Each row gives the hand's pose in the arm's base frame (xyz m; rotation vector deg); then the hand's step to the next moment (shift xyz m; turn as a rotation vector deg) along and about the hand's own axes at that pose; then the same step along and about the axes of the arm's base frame.
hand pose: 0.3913 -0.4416 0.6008 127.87 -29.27 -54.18
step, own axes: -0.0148 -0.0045 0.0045 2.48 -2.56 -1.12
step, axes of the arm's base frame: -0.0127 0.0097 0.0017 2.72 0.88 -2.40
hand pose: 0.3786 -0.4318 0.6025 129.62 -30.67 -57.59
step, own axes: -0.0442 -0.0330 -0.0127 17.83 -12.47 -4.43
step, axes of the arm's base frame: -0.0144 0.0542 0.0081 16.12 0.63 -15.26
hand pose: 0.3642 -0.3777 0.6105 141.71 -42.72 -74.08
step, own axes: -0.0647 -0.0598 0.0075 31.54 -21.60 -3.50
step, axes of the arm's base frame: -0.0175 0.0855 0.0139 24.81 0.79 -29.28
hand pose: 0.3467 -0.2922 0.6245 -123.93 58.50 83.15
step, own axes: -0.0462 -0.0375 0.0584 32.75 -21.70 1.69
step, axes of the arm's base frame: -0.0213 0.0795 0.0132 21.75 3.67 -32.56
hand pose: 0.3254 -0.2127 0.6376 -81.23 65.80 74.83
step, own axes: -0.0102 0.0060 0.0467 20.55 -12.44 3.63
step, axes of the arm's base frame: -0.0153 0.0452 0.0067 11.99 4.58 -20.63
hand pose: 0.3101 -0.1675 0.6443 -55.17 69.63 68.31
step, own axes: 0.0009 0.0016 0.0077 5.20 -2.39 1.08
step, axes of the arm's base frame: -0.0004 0.0079 0.0003 2.31 1.43 -5.15
